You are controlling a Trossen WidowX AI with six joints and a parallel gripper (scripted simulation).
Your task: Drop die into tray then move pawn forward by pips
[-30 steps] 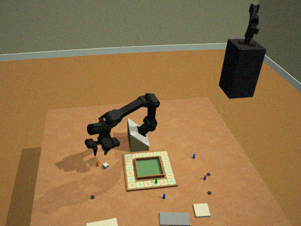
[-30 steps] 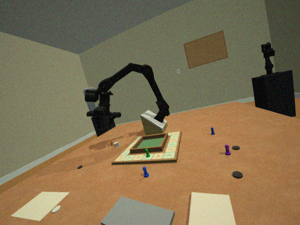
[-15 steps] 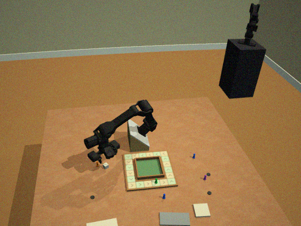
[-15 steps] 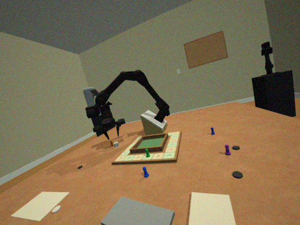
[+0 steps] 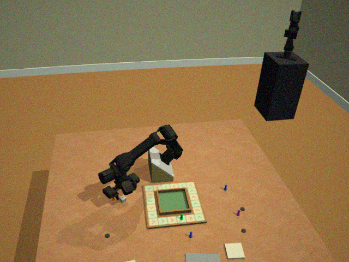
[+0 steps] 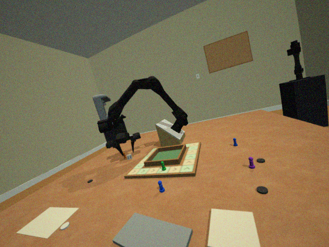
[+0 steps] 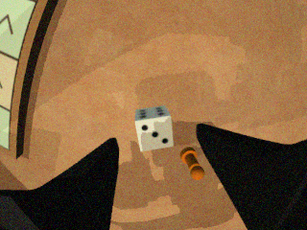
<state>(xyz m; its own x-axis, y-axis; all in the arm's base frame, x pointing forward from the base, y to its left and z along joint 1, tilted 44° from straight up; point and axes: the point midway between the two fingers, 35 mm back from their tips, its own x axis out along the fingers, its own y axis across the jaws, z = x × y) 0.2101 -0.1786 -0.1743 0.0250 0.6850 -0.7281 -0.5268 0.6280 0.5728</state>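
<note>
My gripper tip is 20 mm above the white die. The rest, counted from my gripper tip: orange pawn (20 mm behind, 50 mm to the right, 10 mm below); green tray (60 mm ahead, 250 mm to the left, 20 mm below); green pawn (170 mm ahead, 270 mm to the left).
</note>
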